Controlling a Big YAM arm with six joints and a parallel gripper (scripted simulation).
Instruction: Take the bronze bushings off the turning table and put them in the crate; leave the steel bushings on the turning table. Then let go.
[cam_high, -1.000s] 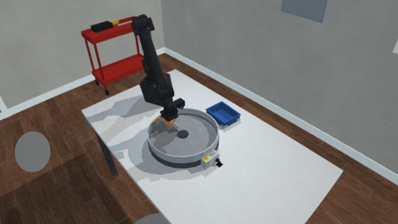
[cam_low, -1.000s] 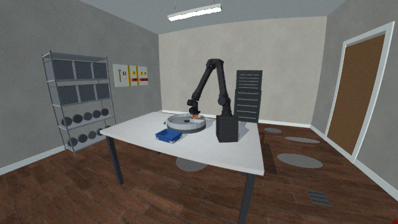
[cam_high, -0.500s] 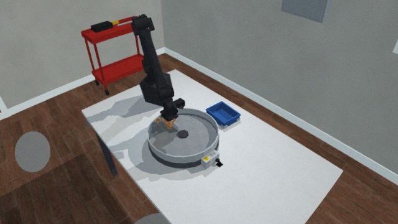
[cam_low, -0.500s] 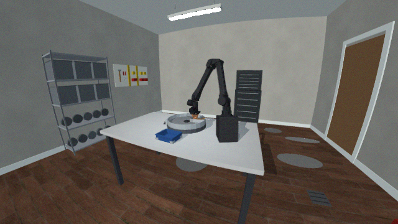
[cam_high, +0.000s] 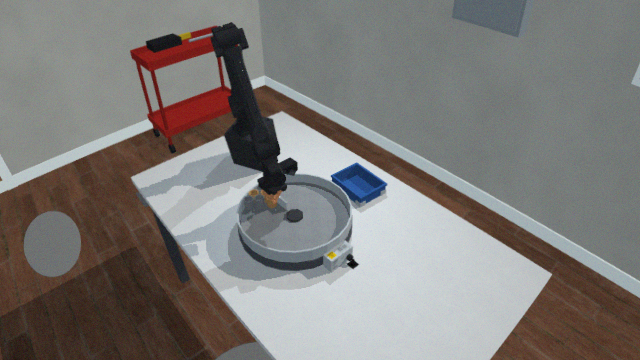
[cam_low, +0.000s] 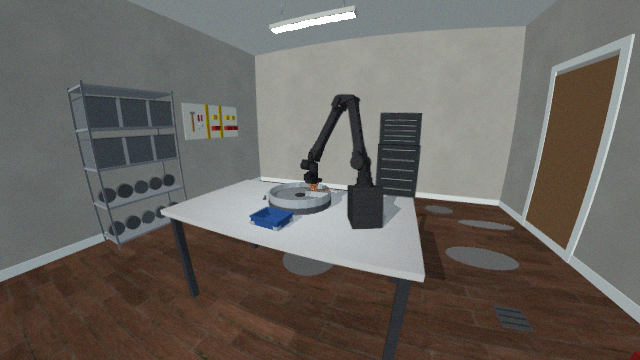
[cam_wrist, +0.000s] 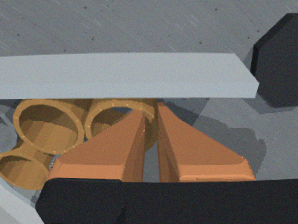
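Right now my hand is 100 mm short of the crate, 360 mm to the right of it and 60 mm above it. Round my hand: grey turning table 90 mm ahead, 20 mm to the left, 30 mm below.
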